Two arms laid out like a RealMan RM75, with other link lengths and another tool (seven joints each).
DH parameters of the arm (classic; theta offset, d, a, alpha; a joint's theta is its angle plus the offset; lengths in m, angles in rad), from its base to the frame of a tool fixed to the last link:
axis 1: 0 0.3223 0 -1.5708
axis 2: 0 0 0 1.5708
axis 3: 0 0.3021 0 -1.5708
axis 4: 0 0 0 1.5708
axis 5: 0 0.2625 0 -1.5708
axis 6: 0 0 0 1.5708
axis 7: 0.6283 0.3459 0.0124 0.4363
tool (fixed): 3.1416 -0.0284 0 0
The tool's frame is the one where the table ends.
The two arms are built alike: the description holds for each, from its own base.
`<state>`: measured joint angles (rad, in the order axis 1, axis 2, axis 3, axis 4, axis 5, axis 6, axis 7); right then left.
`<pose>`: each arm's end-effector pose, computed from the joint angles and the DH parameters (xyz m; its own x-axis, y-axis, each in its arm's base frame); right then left.
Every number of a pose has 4 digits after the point.
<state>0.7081 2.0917 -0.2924 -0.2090 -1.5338 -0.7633 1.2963 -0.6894 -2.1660 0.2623 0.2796 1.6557 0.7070 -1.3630</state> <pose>0.3577 0.6380 -0.0371 0.4031 0.3494 0.8458 0.8348 -0.5192 -0.1833 -0.3701 0.6203 -0.0696 -0.7380 -0.3220 -0.5931 -0.5907 -0.1167 0.7984</pose>
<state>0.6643 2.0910 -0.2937 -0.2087 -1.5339 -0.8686 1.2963 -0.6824 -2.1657 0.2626 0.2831 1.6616 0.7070 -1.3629</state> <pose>0.3517 0.6204 -0.0338 0.4159 0.3661 0.8324 0.8539 -0.4722 -0.2190 -0.3746 0.6179 -0.0691 -0.7405 -0.3260 -0.5877 -0.5849 -0.1179 0.8025</pose>
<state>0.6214 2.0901 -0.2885 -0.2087 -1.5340 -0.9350 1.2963 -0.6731 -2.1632 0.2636 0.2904 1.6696 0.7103 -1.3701</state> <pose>0.3579 0.6037 -0.0292 0.4321 0.3648 0.8248 0.8551 -0.4563 -0.2462 -0.3803 0.6157 -0.0658 -0.7416 -0.3290 -0.5846 -0.5806 -0.1215 0.8050</pose>
